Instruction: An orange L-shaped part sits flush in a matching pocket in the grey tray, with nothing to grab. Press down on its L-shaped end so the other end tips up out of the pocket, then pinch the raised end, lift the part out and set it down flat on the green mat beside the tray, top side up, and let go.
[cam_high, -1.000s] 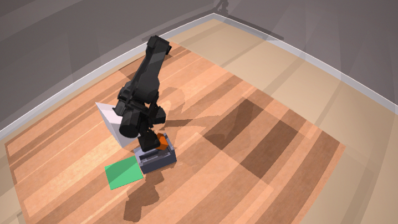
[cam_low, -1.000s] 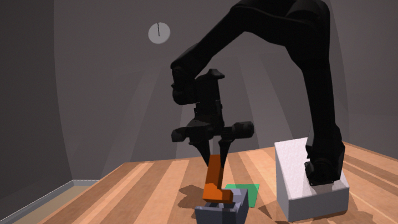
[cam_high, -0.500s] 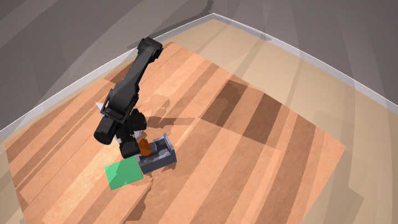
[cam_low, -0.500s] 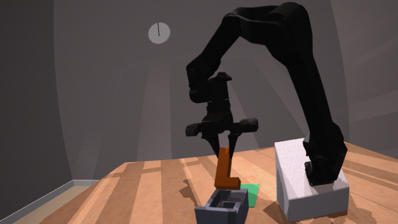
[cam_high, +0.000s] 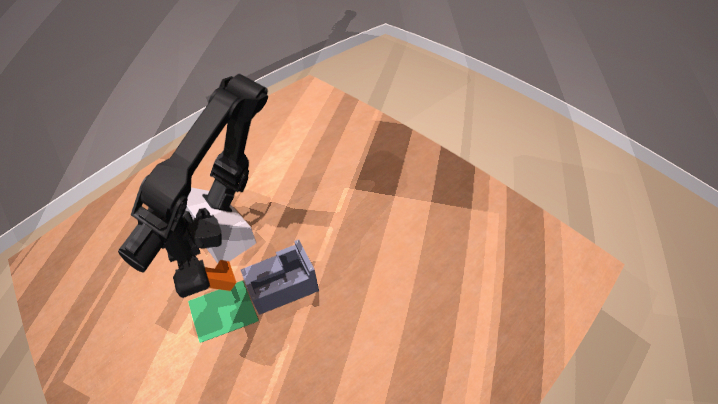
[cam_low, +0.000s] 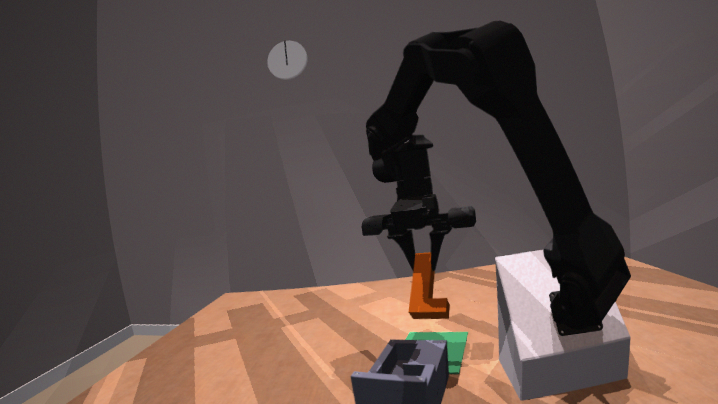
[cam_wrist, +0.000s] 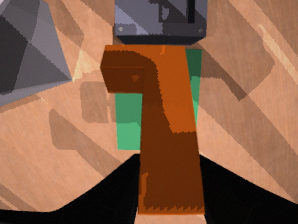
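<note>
My gripper tip is 170 mm above the green mat. The rest, counted from my gripper tip: orange L-shaped part 30 mm to the left, 30 mm below, 10 mm behind.
</note>
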